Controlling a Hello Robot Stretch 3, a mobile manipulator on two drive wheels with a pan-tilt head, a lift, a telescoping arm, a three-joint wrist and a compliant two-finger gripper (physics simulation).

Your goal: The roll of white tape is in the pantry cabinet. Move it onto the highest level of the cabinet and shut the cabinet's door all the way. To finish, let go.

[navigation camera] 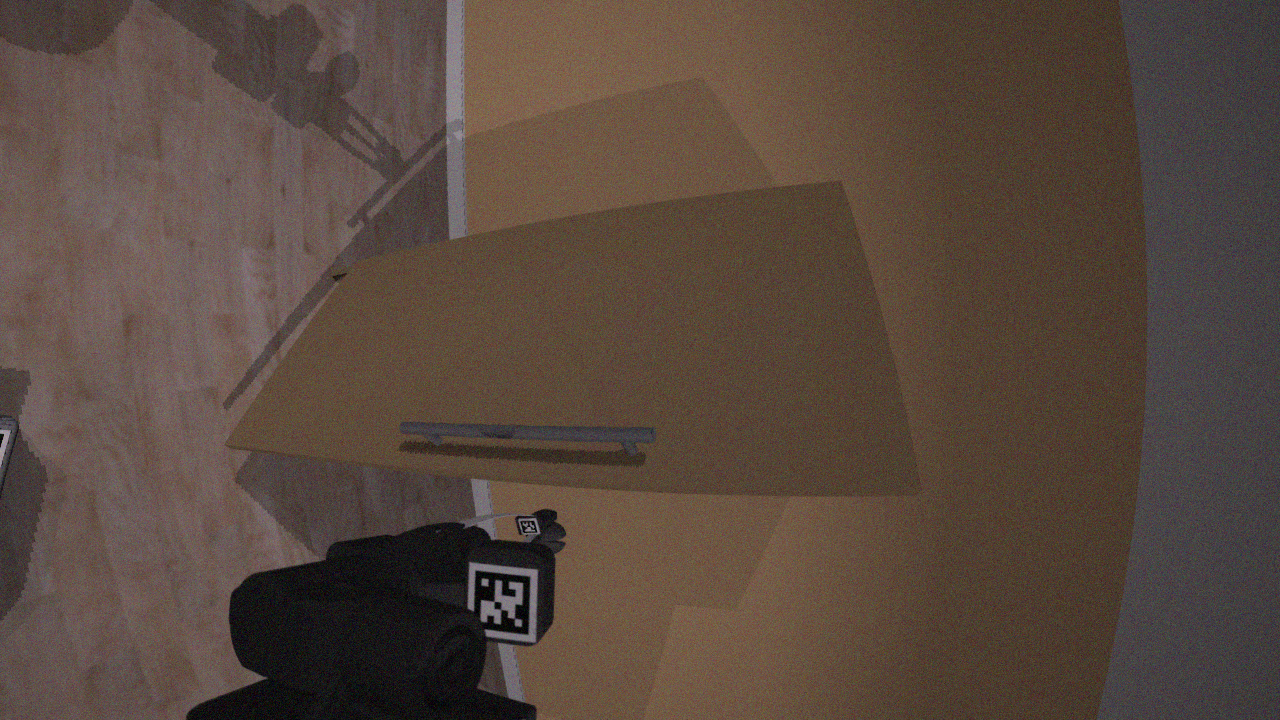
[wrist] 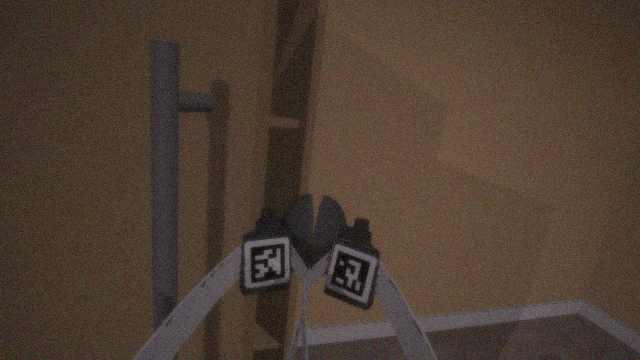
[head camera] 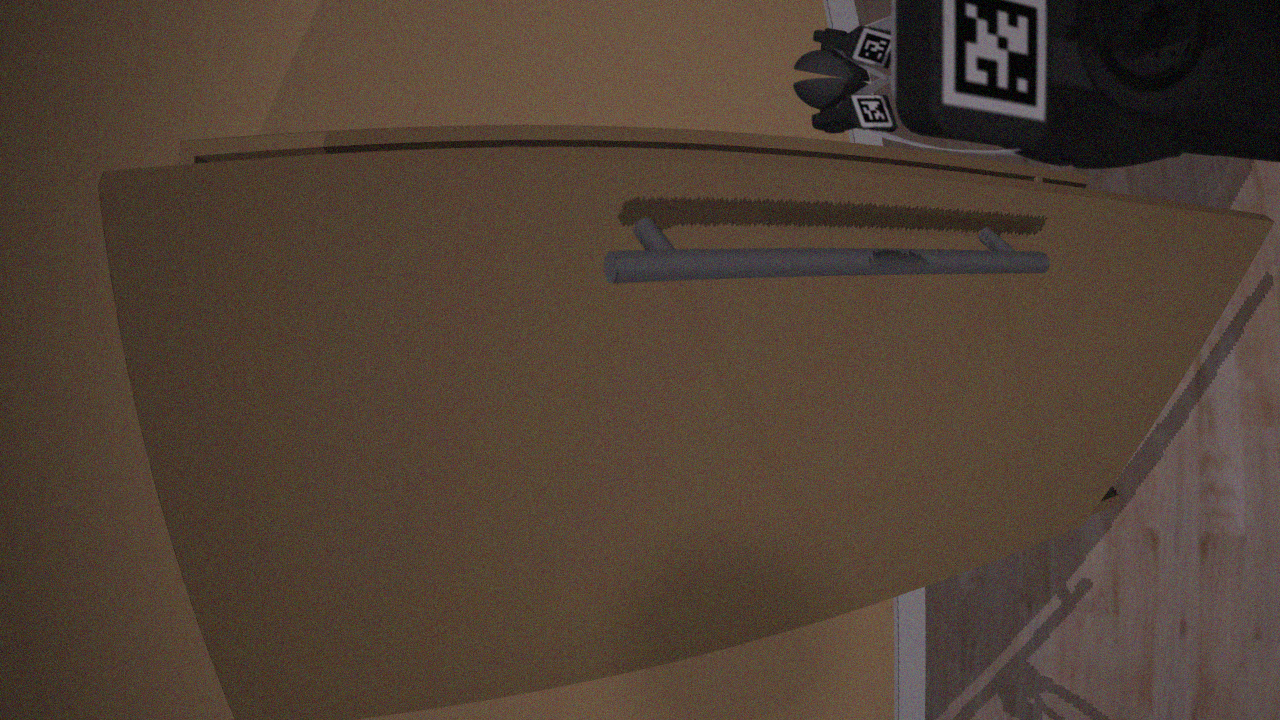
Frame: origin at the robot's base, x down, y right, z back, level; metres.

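Seen in the pictures: gripper, between the fingertips: (navigation camera: pixel 554 535) (head camera: pixel 810 80).
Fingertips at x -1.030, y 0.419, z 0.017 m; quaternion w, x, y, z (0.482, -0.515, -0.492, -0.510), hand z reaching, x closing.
Observation:
Pixels of each thing's middle, then the offset from my fingertips to it. "*": a spot on its surface instead. Level surfaces: height alone.
- cabinet's frame, a spot on its surface: (head camera: pixel 537 133) * dy +0.512, dx +0.021, dz -0.041 m
- white baseboard, a spot on its surface: (head camera: pixel 910 644) * dy +0.745, dx +0.981, dz -1.106 m
- wood floor, height of its surface: dx +1.029 m
The cabinet door (head camera: pixel 537 376) (navigation camera: pixel 626 313) (wrist: pixel 90 175) is slightly ajar, with its long grey bar handle (head camera: pixel 805 263) (navigation camera: pixel 554 433) (wrist: pixel 165 175) on the outside. A dark narrow gap runs along its handle-side edge. In the wrist view a shelf edge (wrist: pixel 285 121) shows through that gap. The cabinet's frame (head camera: pixel 537 133) shows as a thin strip behind the door. My gripper (head camera: pixel 836 77) (navigation camera: pixel 548 531) (wrist: pixel 314 222) is shut and empty, just beyond the door's free edge, beside the handle and apart from it. The roll of white tape does not show; the cabinet's inside is mostly hidden.
A tan wall (head camera: pixel 537 53) (navigation camera: pixel 1011 313) (wrist: pixel 475 125) stands behind the cabinet, with a white baseboard (head camera: pixel 910 644) (navigation camera: pixel 455 179) (wrist: pixel 500 314) along the wood floor (head camera: pixel 1208 537) (navigation camera: pixel 134 223). My arm (navigation camera: pixel 358 617) reaches in beside the door. Shadows of the robot and door fall on the floor.

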